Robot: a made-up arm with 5 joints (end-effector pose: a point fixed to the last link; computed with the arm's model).
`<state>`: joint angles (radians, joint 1 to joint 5).
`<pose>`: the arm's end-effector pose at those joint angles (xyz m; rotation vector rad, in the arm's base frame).
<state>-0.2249 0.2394 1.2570 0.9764 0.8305</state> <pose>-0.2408 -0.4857 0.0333 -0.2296 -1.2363 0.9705</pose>
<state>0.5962 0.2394 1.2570 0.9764 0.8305</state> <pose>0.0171 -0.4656 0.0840 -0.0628 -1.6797 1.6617</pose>
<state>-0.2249 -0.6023 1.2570 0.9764 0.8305</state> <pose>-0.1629 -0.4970 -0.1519 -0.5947 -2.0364 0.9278</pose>
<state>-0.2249 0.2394 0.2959 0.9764 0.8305</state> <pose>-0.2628 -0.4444 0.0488 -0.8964 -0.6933 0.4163</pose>
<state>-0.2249 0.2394 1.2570 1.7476 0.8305</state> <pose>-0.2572 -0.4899 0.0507 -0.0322 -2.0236 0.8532</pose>
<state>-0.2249 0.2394 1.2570 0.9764 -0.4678</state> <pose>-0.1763 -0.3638 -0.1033 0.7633 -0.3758 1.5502</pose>
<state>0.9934 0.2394 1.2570 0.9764 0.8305</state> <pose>0.1097 -0.3925 0.1393 0.0440 -1.8708 2.0077</pose>
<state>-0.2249 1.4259 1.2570 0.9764 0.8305</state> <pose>-0.0821 -0.4574 0.2563 0.2223 -0.1063 0.8329</pose>
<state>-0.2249 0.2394 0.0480 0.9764 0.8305</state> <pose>-0.2615 -0.4314 0.0503 -1.0429 -0.5363 0.2638</pose>
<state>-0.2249 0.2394 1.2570 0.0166 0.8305</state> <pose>-0.2392 -0.4962 0.0054 -0.4044 -0.2454 0.9606</pose>
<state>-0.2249 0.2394 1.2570 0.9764 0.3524</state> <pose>-0.1891 -0.4484 -0.0081 0.1393 -0.9552 1.2268</pose>
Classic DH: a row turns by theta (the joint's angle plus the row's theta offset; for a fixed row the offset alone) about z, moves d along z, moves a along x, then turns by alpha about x. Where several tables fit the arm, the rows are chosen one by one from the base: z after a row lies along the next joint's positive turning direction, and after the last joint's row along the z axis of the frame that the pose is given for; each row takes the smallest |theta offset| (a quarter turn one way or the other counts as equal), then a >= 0, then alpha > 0; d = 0 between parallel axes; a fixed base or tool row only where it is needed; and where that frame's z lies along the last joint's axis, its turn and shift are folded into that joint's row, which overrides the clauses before.
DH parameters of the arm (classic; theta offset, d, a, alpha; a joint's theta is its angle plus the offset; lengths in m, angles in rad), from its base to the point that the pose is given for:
base (fixed): -0.2654 -0.2235 -0.099 0.5278
joint 1: 0.6141 0.226 0.1094 -2.1521
joint 2: 0.3494 -0.3733 -0.2018 1.8132
joint 3: -0.7871 -0.1254 -0.0716 0.9133
joint 4: -1.1453 -0.1138 0.0281 1.1897
joint 5: 0.8381 0.0396 0.1602 -1.5652
tool (fixed): 1.5354 -0.0102 0 0

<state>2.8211 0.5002 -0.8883 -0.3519 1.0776</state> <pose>-0.0853 -0.0518 0.3027 -0.9844 -1.5491 0.4373</pose>
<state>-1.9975 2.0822 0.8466 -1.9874 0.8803</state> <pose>-0.3771 -0.4982 0.2264 -1.4823 -1.1644 -0.8409</pose>
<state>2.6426 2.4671 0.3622 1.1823 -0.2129</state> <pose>-0.3136 -0.0382 0.3603 -1.7447 0.1709 1.5894</pose>
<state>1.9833 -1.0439 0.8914 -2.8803 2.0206</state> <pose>0.1042 0.2647 0.1387 -2.3145 -0.8198 1.0652</pose>
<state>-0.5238 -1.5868 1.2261 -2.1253 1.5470</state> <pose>-0.0143 -0.4772 -0.2198 -1.2158 0.3756 -0.0787</pose>
